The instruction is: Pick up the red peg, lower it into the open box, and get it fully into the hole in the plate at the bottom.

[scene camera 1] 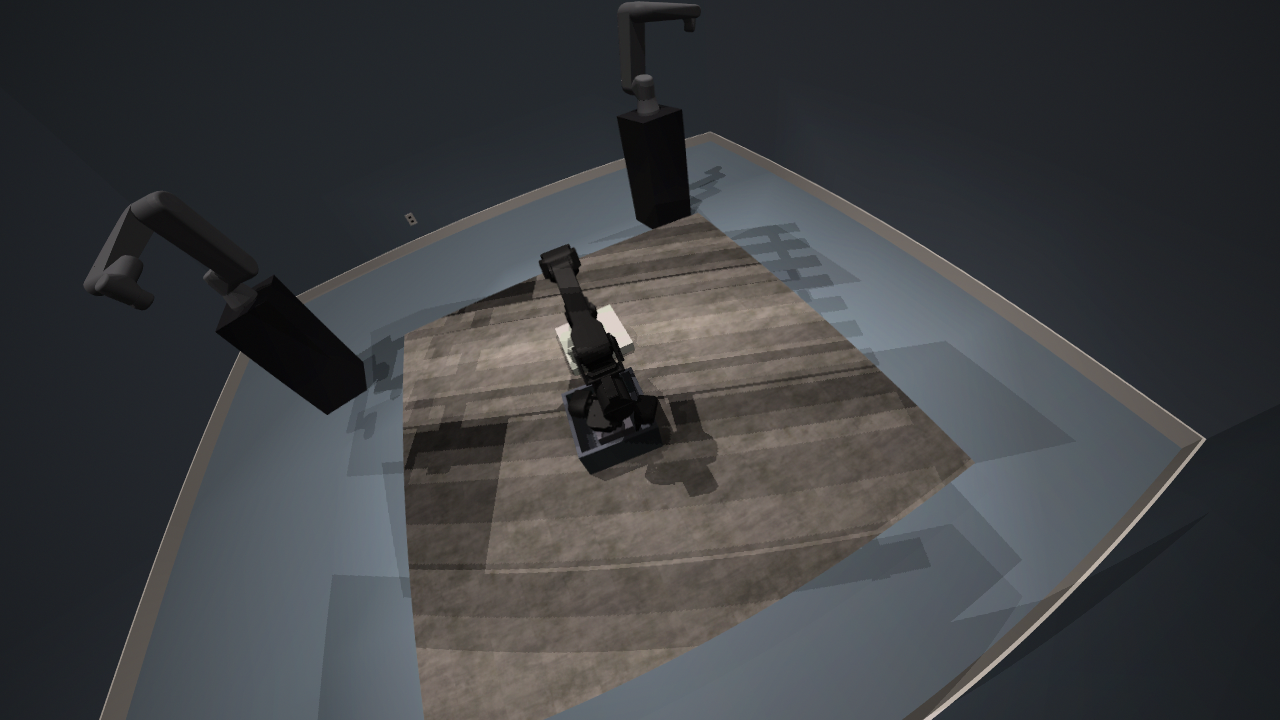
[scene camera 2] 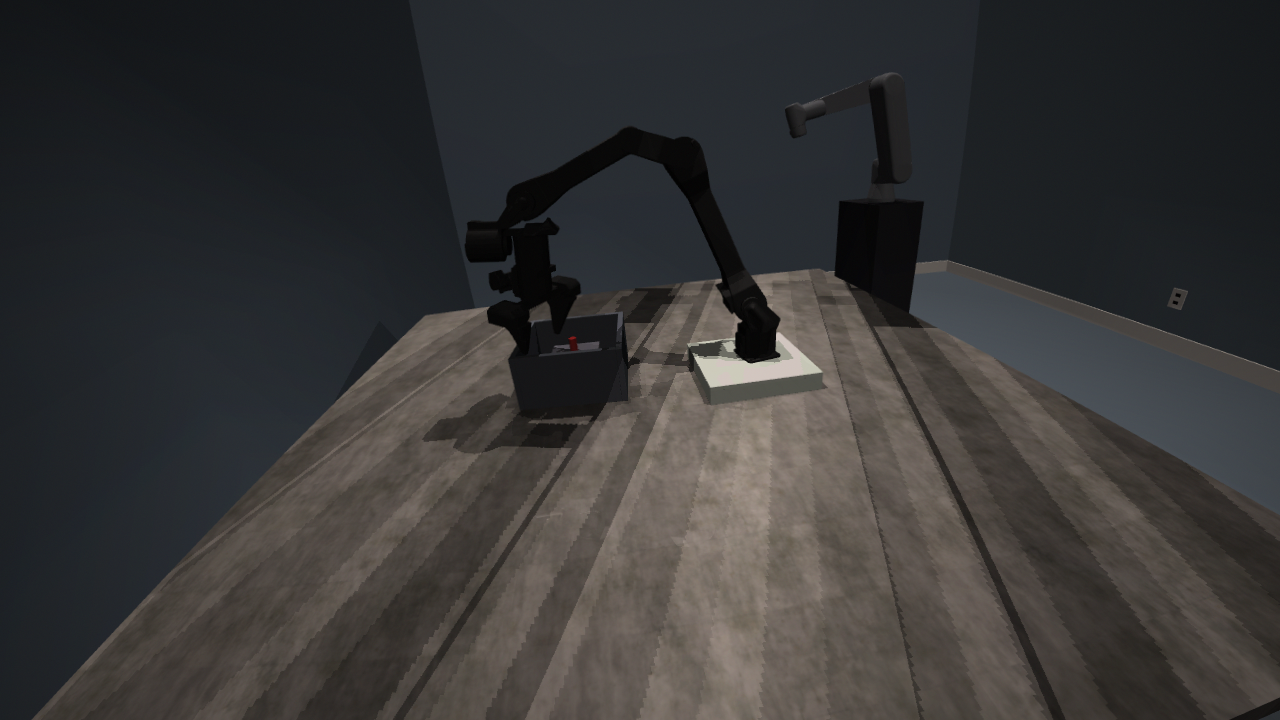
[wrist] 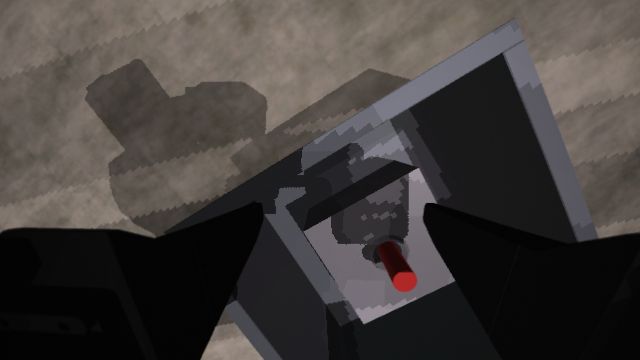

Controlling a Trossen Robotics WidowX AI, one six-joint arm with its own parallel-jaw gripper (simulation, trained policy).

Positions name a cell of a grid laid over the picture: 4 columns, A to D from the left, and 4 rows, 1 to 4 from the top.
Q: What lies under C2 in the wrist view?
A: A dark box.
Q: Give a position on a pale plate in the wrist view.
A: C3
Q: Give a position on a dark box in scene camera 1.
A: B3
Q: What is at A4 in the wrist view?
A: My gripper.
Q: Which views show my gripper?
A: Scene camera 1, scene camera 2 and the wrist view: all of them.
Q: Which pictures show the dark box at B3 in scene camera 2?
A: Scene camera 1, scene camera 2 and the wrist view: all of them.
